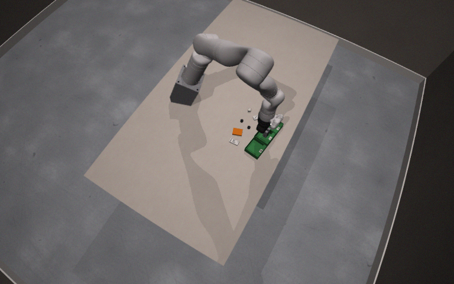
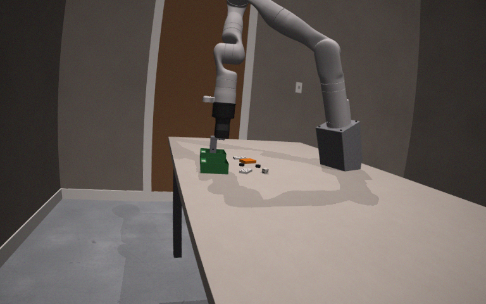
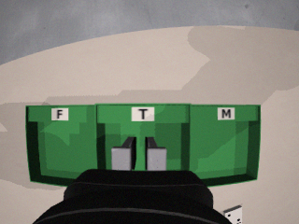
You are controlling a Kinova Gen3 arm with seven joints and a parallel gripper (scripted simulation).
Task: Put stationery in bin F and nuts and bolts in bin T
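The green three-compartment bin is 3 cm below my hand. The rest, counted from my hand: orange flat block 14 cm behind, 5 cm to the right, 4 cm below; die 16 cm behind, 11 cm to the left, 4 cm below.
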